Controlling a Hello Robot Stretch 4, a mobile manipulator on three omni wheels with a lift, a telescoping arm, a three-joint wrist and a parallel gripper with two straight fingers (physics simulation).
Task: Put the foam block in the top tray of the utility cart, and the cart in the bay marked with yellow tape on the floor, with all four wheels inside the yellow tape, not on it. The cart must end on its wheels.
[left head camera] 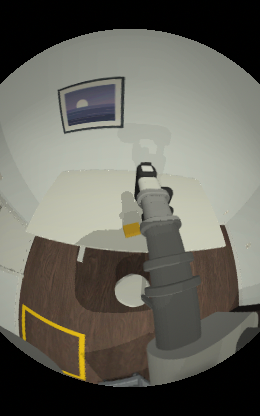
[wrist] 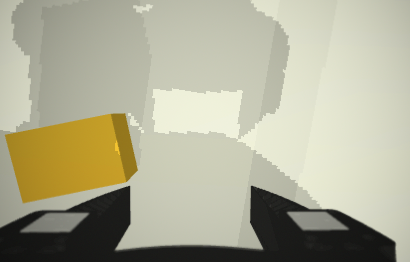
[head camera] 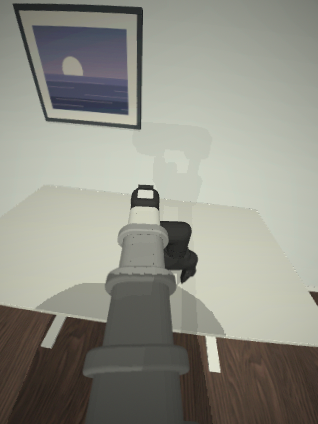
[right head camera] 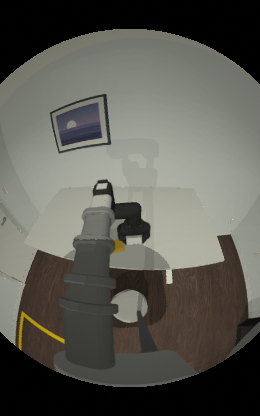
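Observation:
The foam block, a yellow-orange box [left head camera: 131,230] [right head camera: 119,246] [wrist: 67,157], lies on the white table [head camera: 75,235] [left head camera: 75,200] [right head camera: 185,220] [wrist: 360,100] near its front edge. My gripper [right head camera: 134,242] [wrist: 191,204] is open and empty, pointing down over the table. In the wrist view the block lies left of the gap between the fingers, just beyond the left fingertip and turned slightly. The arm hides the block in the head camera view. The yellow tape [left head camera: 82,355] [right head camera: 21,330] marks the bay on the floor at lower left. A grey edge [left head camera: 127,381] shows at the bottom; I cannot tell whether it is the utility cart.
A round white top [left head camera: 131,291] [right head camera: 127,306] stands low in front of the table. A wall with a framed picture [head camera: 82,72] [left head camera: 90,106] [right head camera: 80,125] is behind the table. A dark object [right head camera: 250,331] shows at the far right of the right head camera view.

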